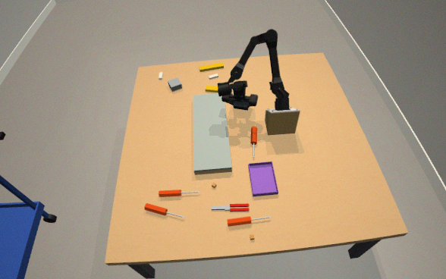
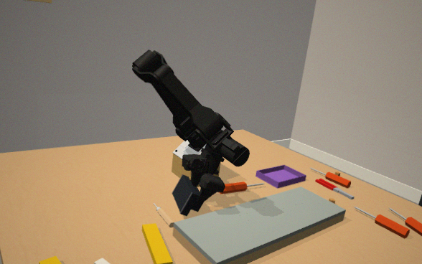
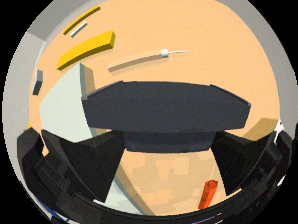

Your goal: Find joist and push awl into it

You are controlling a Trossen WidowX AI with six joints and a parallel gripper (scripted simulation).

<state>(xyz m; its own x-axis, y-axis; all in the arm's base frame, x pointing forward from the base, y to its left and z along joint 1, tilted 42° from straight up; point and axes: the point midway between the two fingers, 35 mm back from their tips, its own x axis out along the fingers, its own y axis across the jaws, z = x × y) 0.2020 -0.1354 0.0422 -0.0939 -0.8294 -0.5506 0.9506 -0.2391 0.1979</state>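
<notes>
Now: the awl 100 mm to the right of my gripper tip, 30 mm below it and 20 mm behind it. Also, from my gripper tip: purple tray (450 mm to the left, 60 mm behind, 30 mm below); then stud finder (10 mm behind); then grey cube (390 mm ahead, 250 mm to the right, 20 mm below).
</notes>
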